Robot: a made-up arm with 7 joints.
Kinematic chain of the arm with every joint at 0, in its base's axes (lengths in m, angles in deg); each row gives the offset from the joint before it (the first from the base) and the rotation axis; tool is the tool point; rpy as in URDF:
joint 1: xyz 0 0 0.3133 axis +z
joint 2: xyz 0 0 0 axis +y
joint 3: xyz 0 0 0.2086 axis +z
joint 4: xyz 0.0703 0 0 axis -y
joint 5: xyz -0.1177 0 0.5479 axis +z
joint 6: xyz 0 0 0 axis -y
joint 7: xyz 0.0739 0 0 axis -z
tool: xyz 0 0 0 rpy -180 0 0
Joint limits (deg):
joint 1: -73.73..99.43
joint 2: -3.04..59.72
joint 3: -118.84..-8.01
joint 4: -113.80..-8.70
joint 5: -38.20..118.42
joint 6: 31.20..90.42
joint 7: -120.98..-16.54
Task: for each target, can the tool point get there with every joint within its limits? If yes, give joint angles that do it. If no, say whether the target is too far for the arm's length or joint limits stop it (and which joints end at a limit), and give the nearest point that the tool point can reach.
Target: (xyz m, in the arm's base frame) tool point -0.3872 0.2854 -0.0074
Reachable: no: joint limits stop it (at a limit: joint 1, joint 3, joint 4, joint 6) | nearest point -0.0481 0.4756 -0.1302 | short by 0.408 m
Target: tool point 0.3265 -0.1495 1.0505
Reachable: yes | joints 8.54 11.61 -54.54 -22.87 5.32 41.30 -65.62
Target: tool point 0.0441 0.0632 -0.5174
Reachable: no: joint limits stop it (at a limit: joint 2, joint 3, joint 4) | nearest point 0.2006 0.2874 -0.2223 | short by 0.402 m
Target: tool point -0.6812 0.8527 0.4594
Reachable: no: too far | nearest point -0.1595 0.7850 0.4928 | short by 0.527 m
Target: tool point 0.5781 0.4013 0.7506
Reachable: yes | joints 59.42 19.85 -32.47 -57.94 -21.58 80.70 -56.77
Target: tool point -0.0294 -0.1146 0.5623
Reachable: no: joint limits stop it (at a limit: joint 2, joint 3, joint 4, joint 5, joint 6) | nearest point -0.1379 -0.5376 0.6243 | short by 0.441 m
